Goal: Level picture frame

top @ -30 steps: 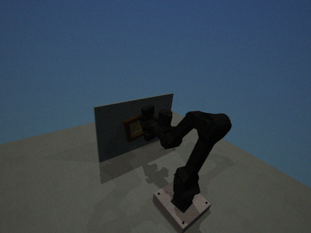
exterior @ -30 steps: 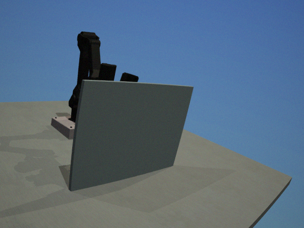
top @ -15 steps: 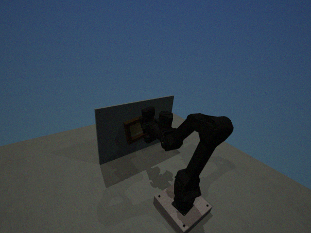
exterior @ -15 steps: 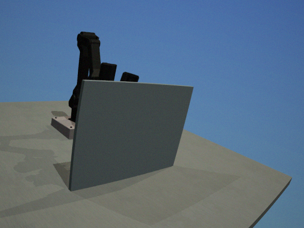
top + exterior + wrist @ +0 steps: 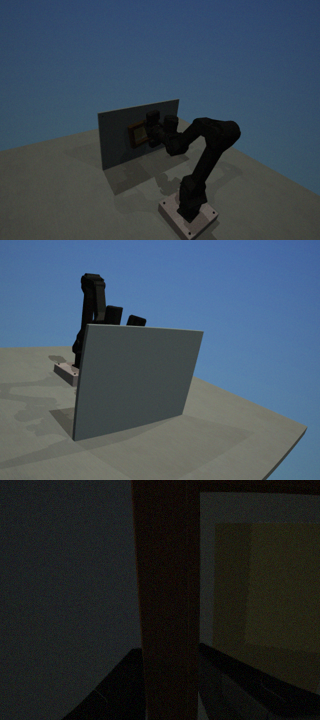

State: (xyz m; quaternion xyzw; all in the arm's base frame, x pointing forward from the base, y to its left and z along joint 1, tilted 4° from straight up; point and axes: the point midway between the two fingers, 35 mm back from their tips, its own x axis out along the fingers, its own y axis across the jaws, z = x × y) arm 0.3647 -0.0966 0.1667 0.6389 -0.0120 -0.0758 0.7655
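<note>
My gripper tip is now 50 mm above the picture frame, 10 mm to the left of it and 10 mm short of it. The rest, counted from my gripper tip: grey wall panel 70 mm below, 20 mm to the right, 20 mm ahead.
</note>
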